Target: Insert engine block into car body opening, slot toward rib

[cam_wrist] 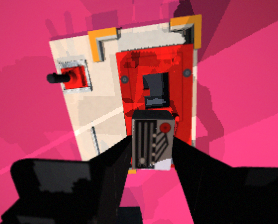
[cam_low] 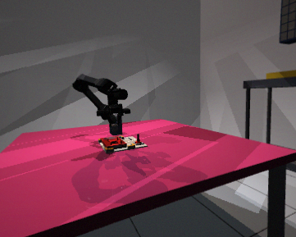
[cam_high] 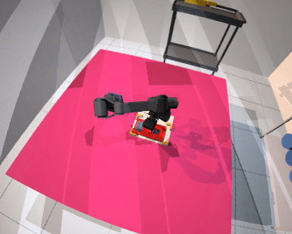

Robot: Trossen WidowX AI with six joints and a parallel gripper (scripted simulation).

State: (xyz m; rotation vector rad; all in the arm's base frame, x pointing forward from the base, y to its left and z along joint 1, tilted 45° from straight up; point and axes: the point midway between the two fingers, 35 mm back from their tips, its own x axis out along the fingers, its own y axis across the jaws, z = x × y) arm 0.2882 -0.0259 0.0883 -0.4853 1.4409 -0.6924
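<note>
The cream base plate lies 90 mm below my gripper tip, 20 mm to the left of it and 10 mm ahead of it. The rest, counted from my gripper tip: black peg: 120 mm to the left, 70 mm below, 70 mm ahead; grey engine block: 10 mm below.
</note>
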